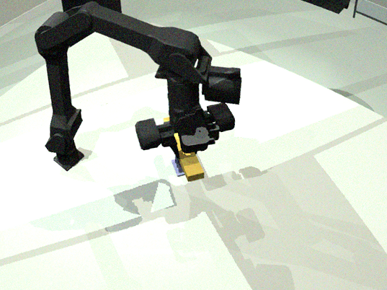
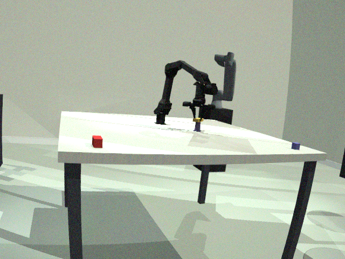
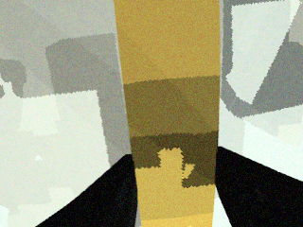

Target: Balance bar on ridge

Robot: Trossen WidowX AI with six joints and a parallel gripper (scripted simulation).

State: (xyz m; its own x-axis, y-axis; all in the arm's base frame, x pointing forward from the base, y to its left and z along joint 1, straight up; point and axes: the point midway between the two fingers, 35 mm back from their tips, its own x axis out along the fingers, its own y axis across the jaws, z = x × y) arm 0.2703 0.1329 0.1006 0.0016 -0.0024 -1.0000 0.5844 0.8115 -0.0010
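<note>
The yellow bar lies 20 mm to the left of my gripper tip and 20 mm behind it. Round my gripper tip: red cube (630 mm to the right, 470 mm ahead, 50 mm below); small blue cube (470 mm ahead, 370 mm to the left, 50 mm below).
</note>
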